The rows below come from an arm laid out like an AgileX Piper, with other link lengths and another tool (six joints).
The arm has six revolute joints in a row. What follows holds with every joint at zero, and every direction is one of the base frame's. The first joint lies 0.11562 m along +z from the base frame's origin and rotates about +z. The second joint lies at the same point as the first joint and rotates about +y. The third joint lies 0.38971 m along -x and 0.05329 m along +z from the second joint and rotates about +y. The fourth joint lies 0.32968 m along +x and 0.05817 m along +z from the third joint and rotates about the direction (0.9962, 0, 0.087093). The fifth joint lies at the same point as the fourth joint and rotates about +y. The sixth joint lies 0.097 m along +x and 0.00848 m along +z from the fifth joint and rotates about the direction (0.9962, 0, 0.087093). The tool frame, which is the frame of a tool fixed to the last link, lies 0.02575 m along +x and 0.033 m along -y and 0.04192 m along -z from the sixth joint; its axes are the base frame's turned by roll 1.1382, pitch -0.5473 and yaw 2.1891 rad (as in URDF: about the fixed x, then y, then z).
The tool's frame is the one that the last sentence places.
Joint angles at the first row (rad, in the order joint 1, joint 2, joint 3, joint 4, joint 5, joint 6):
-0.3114, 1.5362, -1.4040, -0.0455, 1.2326, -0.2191
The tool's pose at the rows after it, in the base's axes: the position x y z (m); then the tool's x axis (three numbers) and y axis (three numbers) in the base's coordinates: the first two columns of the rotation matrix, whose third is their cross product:
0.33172, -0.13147, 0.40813, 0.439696, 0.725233, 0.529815, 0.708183, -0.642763, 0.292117
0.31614, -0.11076, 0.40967, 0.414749, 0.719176, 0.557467, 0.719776, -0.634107, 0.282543
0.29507, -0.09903, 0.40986, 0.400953, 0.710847, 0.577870, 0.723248, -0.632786, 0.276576
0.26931, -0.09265, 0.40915, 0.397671, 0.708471, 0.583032, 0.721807, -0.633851, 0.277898
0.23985, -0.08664, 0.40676, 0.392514, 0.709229, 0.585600, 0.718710, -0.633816, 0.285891
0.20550, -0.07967, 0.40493, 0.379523, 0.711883, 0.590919, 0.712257, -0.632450, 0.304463
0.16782, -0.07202, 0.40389, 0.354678, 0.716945, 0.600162, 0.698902, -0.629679, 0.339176
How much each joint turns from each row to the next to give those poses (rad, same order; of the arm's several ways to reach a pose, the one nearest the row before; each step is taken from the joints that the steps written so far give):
0.0601, -0.0580, 0.0316, 0.0169, 0.0007, 0.0127
0.0366, -0.0549, 0.0471, 0.0286, 0.0016, 0.0124
0.0129, -0.0612, 0.0549, 0.0232, 0.0000, 0.0024
0.0015, -0.0688, 0.0617, 0.0047, 0.0024, 0.0016
0.0000, -0.0801, 0.0703, 0.0000, 0.0001, 0.0007
0.0000, -0.0975, 0.0727, 0.0000, 0.0023, -0.0001
0.0000, -0.1137, 0.0687, 0.0000, 0.0025, 0.0000

